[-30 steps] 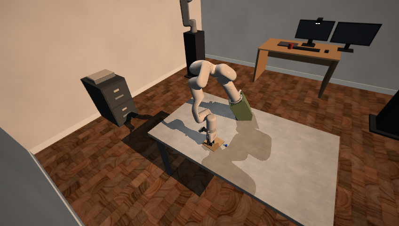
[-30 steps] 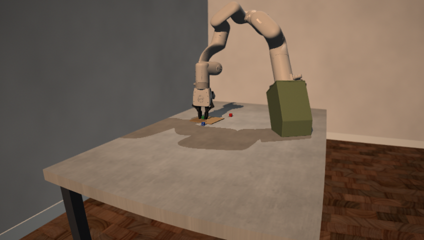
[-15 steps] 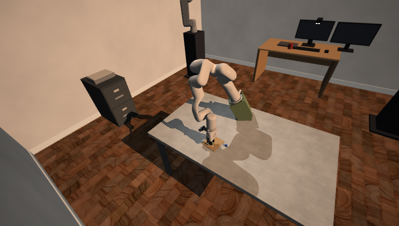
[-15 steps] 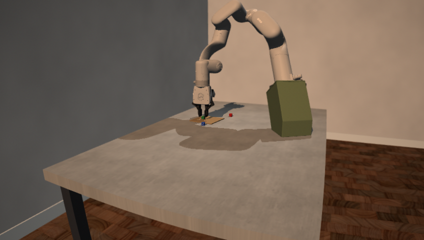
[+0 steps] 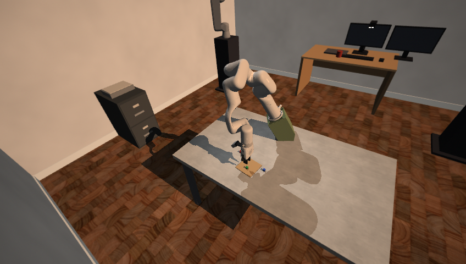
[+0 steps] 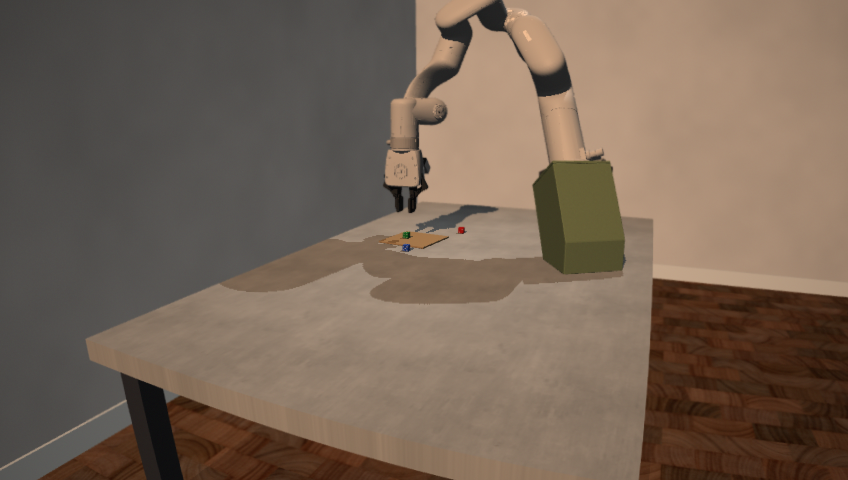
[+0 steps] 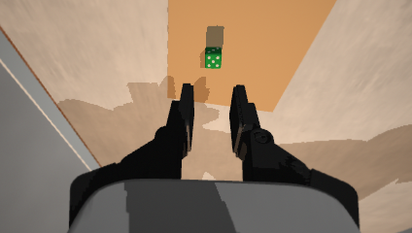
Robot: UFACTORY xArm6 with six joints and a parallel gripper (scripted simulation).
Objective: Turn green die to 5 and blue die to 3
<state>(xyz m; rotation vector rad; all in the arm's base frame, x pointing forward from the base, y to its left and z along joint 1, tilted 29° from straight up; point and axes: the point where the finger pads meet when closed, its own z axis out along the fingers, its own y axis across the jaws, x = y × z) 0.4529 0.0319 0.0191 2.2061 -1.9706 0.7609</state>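
My gripper is now 11 cm to the right of the blue die, 9 cm above it and 6 cm past it. Also, from my hand: tan mat: 10 cm below, 2 cm behind; green die: 9 cm below; red die: 13 cm to the right, 11 cm behind, 9 cm below.
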